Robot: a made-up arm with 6 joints. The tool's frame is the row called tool. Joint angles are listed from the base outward. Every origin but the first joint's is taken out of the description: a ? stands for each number. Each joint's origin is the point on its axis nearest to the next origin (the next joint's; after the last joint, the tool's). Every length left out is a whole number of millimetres.
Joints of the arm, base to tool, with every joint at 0 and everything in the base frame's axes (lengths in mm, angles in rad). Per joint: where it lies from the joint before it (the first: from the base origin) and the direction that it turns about. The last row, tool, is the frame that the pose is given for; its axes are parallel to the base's.
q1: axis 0 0 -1 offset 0 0 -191
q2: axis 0 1 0 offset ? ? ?
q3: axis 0 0 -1 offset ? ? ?
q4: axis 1 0 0 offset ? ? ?
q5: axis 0 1 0 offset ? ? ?
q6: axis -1 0 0 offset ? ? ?
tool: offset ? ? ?
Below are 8 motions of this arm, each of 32 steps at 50 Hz.
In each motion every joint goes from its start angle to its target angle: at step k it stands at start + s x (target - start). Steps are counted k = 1, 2, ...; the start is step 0. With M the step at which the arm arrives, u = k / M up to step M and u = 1 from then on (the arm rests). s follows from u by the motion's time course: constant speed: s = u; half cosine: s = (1 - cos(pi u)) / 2; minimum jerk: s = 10 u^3 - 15 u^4 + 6 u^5.
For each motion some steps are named. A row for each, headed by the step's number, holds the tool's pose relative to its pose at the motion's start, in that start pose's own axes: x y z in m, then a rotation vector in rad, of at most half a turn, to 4 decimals.
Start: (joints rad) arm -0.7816 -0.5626 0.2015 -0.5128 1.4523 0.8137
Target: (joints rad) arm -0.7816 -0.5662 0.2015 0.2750 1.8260 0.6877
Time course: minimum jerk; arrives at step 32
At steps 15, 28, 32:
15: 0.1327 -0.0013 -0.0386 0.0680 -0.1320 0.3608
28: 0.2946 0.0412 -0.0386 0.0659 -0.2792 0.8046
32: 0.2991 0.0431 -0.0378 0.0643 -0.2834 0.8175

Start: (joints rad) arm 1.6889 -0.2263 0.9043 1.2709 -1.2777 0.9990
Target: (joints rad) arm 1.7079 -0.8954 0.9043 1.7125 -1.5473 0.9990
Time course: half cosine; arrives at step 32
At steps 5, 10, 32:
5: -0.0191 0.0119 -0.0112 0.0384 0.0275 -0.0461
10: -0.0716 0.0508 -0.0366 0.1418 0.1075 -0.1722
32: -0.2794 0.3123 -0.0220 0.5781 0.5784 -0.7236

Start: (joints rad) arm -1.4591 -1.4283 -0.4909 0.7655 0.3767 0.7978
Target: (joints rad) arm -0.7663 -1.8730 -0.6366 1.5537 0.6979 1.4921
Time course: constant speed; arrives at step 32
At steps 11, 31, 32:
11: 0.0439 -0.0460 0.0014 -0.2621 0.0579 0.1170
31: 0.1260 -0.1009 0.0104 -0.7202 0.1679 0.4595
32: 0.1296 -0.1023 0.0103 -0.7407 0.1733 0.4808

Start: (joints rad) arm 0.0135 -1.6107 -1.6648 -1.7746 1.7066 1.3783
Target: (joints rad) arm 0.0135 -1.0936 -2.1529 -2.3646 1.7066 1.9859
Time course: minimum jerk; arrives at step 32
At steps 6, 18, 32:
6: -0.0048 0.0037 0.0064 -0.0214 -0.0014 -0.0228
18: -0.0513 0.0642 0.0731 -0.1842 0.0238 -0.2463
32: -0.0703 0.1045 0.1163 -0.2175 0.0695 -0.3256

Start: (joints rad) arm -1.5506 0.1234 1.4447 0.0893 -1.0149 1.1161
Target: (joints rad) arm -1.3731 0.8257 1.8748 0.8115 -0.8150 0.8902
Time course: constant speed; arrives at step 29
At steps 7, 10, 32:
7: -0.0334 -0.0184 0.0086 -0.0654 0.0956 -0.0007
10: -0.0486 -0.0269 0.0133 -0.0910 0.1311 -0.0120
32: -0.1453 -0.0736 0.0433 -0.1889 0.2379 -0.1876

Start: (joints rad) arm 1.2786 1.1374 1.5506 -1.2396 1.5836 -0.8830
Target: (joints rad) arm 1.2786 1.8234 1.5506 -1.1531 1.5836 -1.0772
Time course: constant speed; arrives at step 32
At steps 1, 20, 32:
1: -0.0017 0.0028 -0.0043 0.0059 -0.0144 -0.0120
20: -0.0097 0.0582 -0.0866 0.1167 -0.3018 -0.2224
32: 0.0080 0.0916 -0.1343 0.1832 -0.4958 -0.3386

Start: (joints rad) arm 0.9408 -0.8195 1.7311 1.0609 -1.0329 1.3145
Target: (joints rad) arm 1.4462 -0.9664 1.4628 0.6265 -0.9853 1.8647
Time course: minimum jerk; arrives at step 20
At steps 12, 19, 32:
12: -0.0761 0.0575 0.0659 -0.3156 -0.2558 -0.1399
19: -0.1239 0.1007 0.0969 -0.4708 -0.3671 -0.2601
32: -0.1241 0.1009 0.0970 -0.4714 -0.3675 -0.2606

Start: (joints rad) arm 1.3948 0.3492 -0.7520 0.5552 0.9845 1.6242
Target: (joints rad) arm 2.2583 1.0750 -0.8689 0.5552 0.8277 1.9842
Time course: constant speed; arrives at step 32
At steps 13, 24, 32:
13: 0.0010 -0.0042 -0.0527 0.2627 -0.0900 -0.1359
24: -0.0050 -0.0087 -0.0868 0.4634 -0.1954 -0.3062
32: -0.0151 -0.0145 -0.1076 0.5928 -0.2799 -0.4627

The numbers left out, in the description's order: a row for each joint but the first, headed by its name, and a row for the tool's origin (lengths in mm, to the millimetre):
q2: -79 322 0
q3: 67 0 -105
q4: -32 34 0
q5: 0 -138 111
q6: -18 0 -120
tool: 0 -250 -71

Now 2 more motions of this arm.
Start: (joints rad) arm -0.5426 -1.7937 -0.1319 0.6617 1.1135 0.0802
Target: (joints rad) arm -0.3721 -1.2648 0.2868 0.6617 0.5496 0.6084
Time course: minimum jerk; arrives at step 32
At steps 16, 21, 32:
16: -0.0418 0.0365 -0.0529 -0.0396 -0.1354 -0.2805
21: -0.0825 0.0661 -0.0684 -0.1001 -0.1679 -0.4933
32: -0.1206 0.0992 -0.0731 -0.1718 -0.1648 -0.6901

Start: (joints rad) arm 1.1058 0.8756 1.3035 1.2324 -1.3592 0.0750
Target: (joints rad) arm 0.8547 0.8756 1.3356 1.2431 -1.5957 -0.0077
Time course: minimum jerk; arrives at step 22
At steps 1, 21, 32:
1: 0.0001 0.0000 -0.0001 0.0003 -0.0002 0.0001
21: 0.1027 -0.0140 -0.1175 0.2966 -0.1768 0.0517
32: 0.1028 -0.0140 -0.1176 0.2968 -0.1770 0.0517

